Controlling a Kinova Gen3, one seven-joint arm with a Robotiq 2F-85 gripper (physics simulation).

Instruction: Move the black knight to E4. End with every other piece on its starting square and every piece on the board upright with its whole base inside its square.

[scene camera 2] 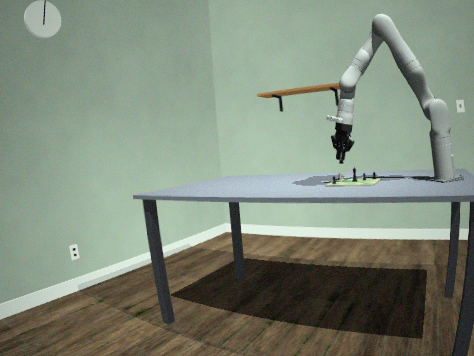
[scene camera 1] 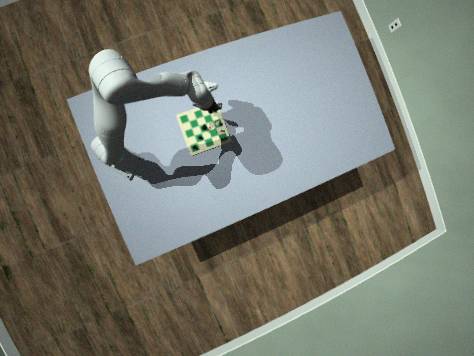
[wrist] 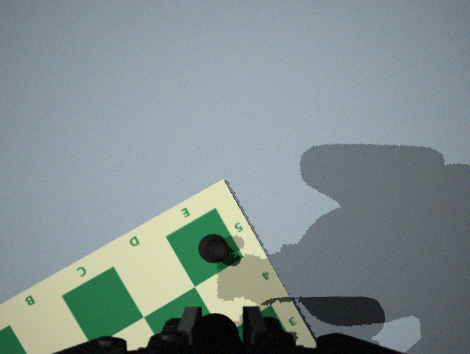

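Pixels of known places: gripper, fingertip midpoint: (scene camera 2: 339, 160) (scene camera 1: 211, 109) (wrist: 222, 329); arm's base, link origin: (scene camera 2: 444, 177) (scene camera 1: 124, 160).
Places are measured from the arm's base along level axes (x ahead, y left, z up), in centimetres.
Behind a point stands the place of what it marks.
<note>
My gripper (scene camera 1: 215, 107) {y 1.9, x 47.7, z 9.3 cm} (scene camera 2: 341, 161) {y 1.9, x 47.7, z 9.3 cm} (wrist: 222, 329) {y 1.9, x 47.7, z 9.3 cm} is shut on a dark round-topped piece (wrist: 215, 332) {y 1.9, x 47.4, z 8.9 cm}, seemingly the black knight, held above the board. The chessboard (scene camera 1: 202, 149) {y -12.2, x 36.2, z -0.7 cm} (scene camera 2: 345, 184) {y 7.4, x 44.8, z -0.6 cm} (wrist: 162, 222) {y 6.7, x 49.0, z -0.6 cm} is green and cream. In the wrist view the fingers are over its lower middle, near rows 3 and 4. E4 (wrist: 232, 290) {y 0.3, x 50.0, z -0.6 cm} is a cream square under partial shadow; no piece shows on its visible part. A dark piece (wrist: 214, 248) {y 3.8, x 50.3, z 2.3 cm} stands on E5, a little right of the square's middle. The held piece's base is hidden.
Other pieces stand on the board: a tall black one (scene camera 2: 354, 174) {y -2.5, x 42.0, z 2.4 cm}, small black ones (scene camera 2: 364, 176) {y -6.0, x 37.7, z 1.0 cm} (scene camera 2: 374, 176) {y -9.0, x 33.1, z 0.5 cm} (scene camera 2: 334, 180) {y 3.7, x 50.4, z 0.8 cm} and a white one (scene camera 2: 341, 176) {y -3.8, x 48.5, z 1.6 cm}. The grey-blue table (scene camera 1: 310, 90) {y -8.7, x 104.2, z -1.2 cm} surrounds the board. A wooden shelf (scene camera 2: 300, 90) is on the wall behind the arm.
</note>
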